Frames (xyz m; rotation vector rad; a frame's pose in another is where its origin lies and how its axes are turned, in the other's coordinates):
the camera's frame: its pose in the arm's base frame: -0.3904 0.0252 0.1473 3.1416 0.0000 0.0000
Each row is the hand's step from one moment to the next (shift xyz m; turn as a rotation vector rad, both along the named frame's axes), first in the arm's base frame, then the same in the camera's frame.
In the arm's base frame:
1: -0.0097 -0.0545 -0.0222 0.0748 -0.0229 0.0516
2: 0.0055 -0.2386 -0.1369 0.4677 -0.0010 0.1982
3: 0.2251 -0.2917 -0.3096 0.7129 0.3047 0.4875
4: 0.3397 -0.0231 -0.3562 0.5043 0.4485 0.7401
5: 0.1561 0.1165 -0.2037 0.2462 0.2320 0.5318
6: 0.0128 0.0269 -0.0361 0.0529 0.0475 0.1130
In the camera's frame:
1: -0.0097 0.0545 0.0222 0.0748 0.0229 -0.0516
2: 0.0055 0.2386 0.1369 0.4677 0.0010 -0.1982
3: 0.2251 0.2917 0.3096 0.7129 -0.3047 -0.4875
4: 0.3397 0.0231 0.3562 0.5043 -0.4485 -0.7401
5: 0.1561 -0.1165 0.2037 0.2462 -0.2320 -0.5318
6: 0.0128 -0.0269 0.0361 0.0529 -0.0475 -0.1130

